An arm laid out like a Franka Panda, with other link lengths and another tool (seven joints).
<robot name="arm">
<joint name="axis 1" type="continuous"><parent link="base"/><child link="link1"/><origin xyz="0 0 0.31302" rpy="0 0 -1.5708"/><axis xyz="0 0 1"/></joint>
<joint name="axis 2" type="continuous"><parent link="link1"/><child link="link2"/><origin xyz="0 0 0" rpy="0 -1.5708 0"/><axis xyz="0 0 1"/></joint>
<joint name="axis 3" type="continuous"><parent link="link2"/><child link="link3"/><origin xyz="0.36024 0 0" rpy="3.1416 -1.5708 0"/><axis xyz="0 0 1"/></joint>
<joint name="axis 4" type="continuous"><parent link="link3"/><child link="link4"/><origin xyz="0 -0.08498 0" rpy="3.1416 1.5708 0"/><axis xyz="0 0 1"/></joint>
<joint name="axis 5" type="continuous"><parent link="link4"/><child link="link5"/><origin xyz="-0.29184 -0.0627 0" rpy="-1.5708 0 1.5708"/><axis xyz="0 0 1"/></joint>
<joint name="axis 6" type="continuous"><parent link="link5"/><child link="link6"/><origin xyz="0 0 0" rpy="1.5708 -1.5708 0"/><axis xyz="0 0 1"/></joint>
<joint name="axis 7" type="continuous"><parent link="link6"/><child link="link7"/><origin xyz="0 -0.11 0" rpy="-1.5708 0 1.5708"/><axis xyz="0 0 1"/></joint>
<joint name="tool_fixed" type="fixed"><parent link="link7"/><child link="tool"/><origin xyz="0.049 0.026 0.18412" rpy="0.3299 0 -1.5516"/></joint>
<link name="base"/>
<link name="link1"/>
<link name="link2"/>
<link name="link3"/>
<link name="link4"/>
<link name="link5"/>
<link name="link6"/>
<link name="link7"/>
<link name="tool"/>
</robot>
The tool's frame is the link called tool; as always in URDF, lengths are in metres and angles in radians. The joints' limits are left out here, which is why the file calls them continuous.
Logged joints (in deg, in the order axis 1, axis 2, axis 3, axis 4, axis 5, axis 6, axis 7), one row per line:
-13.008 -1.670 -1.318 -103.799 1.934 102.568 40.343
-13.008 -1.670 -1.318 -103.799 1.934 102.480 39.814
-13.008 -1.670 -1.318 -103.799 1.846 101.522 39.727
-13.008 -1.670 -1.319 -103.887 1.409 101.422 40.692
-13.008 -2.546 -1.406 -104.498 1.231 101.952 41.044
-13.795 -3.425 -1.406 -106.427 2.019 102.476 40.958
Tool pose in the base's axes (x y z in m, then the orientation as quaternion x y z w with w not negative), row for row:
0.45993 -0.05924 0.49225 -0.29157 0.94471 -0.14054 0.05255
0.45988 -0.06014 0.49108 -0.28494 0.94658 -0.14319 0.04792
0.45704 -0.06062 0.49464 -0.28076 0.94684 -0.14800 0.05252
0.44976 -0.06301 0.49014 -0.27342 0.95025 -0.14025 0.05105
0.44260 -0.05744 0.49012 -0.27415 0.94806 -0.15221 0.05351
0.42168 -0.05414 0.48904 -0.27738 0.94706 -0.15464 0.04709
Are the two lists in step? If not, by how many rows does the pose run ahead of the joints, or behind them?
The pose runs 2 rows ahead of the joints: the pose in row i belongs to the joints in row i + 2.
